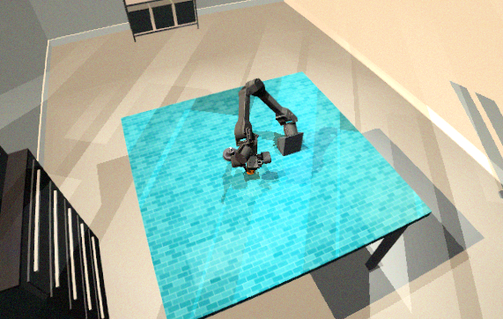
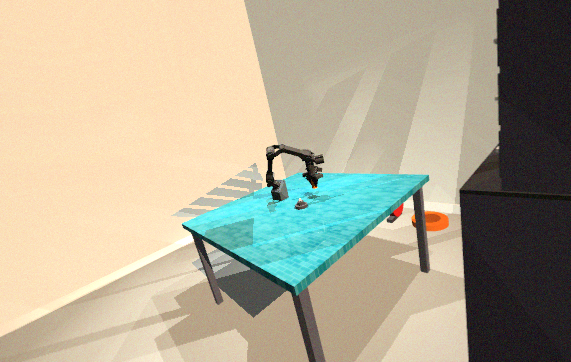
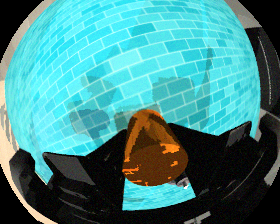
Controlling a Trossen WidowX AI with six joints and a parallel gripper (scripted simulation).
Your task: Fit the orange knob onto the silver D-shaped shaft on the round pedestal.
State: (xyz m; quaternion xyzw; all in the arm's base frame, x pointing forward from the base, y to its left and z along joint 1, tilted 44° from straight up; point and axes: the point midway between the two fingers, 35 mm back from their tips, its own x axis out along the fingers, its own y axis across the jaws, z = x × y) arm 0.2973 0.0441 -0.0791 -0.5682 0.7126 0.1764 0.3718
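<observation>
My gripper tip is now 20 cm to the left of the round pedestal, 4 cm above it and 2 cm short of it. From my gripper tip the other things lie so: orange knob 3 cm above.
</observation>
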